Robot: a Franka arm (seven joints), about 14 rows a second.
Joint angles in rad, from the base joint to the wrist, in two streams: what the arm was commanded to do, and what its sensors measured. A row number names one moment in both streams.
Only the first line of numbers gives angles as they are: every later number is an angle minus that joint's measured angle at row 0.
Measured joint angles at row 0:
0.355 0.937 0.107 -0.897 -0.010 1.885 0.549
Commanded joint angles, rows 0 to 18:
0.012 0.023 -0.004 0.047 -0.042 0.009 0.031
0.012 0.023 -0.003 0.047 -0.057 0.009 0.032
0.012 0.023 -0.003 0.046 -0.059 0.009 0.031
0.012 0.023 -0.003 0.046 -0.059 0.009 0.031
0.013 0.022 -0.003 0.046 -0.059 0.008 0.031
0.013 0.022 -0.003 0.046 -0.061 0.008 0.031
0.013 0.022 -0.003 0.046 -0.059 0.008 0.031
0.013 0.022 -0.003 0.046 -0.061 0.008 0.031
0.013 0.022 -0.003 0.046 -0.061 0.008 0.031
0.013 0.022 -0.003 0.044 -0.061 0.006 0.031
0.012 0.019 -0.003 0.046 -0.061 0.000 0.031
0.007 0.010 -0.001 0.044 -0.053 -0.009 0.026
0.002 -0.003 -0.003 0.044 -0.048 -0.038 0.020
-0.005 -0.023 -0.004 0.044 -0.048 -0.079 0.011
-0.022 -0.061 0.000 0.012 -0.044 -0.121 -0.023
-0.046 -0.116 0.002 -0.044 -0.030 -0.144 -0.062
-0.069 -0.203 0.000 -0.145 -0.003 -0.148 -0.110
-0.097 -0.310 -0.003 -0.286 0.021 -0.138 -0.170
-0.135 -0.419 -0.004 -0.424 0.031 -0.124 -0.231
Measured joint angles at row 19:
-0.069 -0.152 -0.005 -0.080 -0.013 -0.147 -0.120
